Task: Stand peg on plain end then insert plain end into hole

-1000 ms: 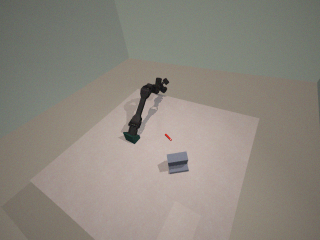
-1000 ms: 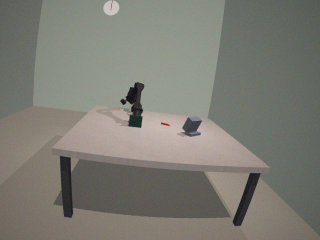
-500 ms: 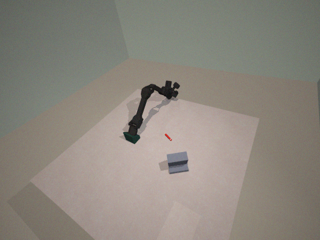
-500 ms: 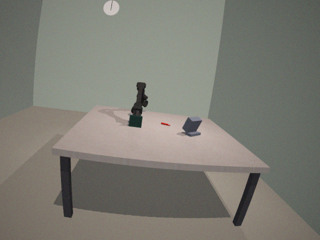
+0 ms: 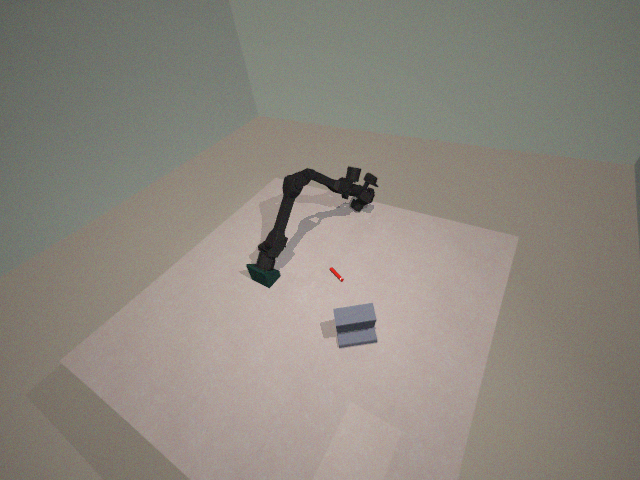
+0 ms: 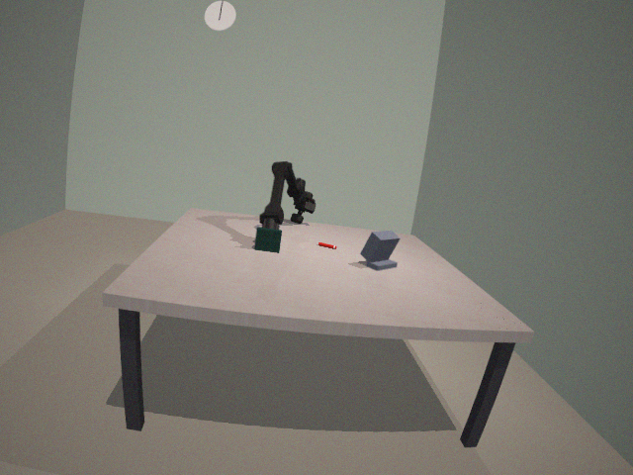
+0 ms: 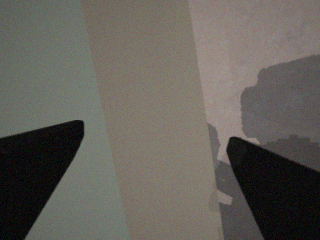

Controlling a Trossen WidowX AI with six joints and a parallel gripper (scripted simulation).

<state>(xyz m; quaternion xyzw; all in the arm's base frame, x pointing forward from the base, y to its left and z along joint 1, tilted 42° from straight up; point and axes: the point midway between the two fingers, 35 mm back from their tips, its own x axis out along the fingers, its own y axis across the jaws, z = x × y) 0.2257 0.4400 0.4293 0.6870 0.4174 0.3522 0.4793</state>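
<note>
My gripper tip is now 530 mm to the left of the red peg, 50 mm short of it and 30 mm above it. From my gripper tip the other things lie so: low foot (750 mm to the right, 220 mm ahead, 30 mm below); grey sloped panel (730 mm to the right, 200 mm ahead, 40 mm above).
</note>
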